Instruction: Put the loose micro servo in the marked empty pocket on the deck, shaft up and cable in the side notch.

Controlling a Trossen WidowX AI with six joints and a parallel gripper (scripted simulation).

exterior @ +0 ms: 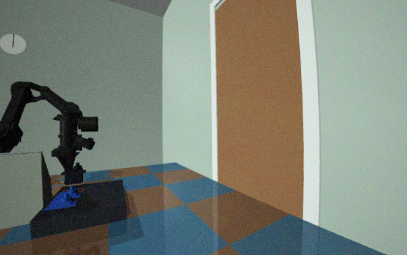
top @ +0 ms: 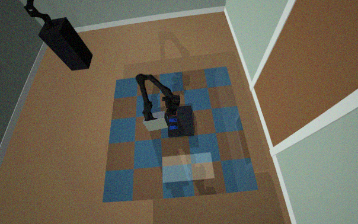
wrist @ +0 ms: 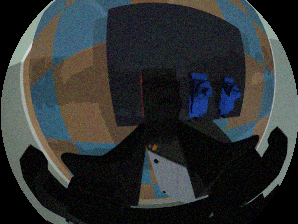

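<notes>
The dark robot deck is 120 mm ahead of my gripper tip, 100 mm below it and 70 mm to the right of it.
</notes>
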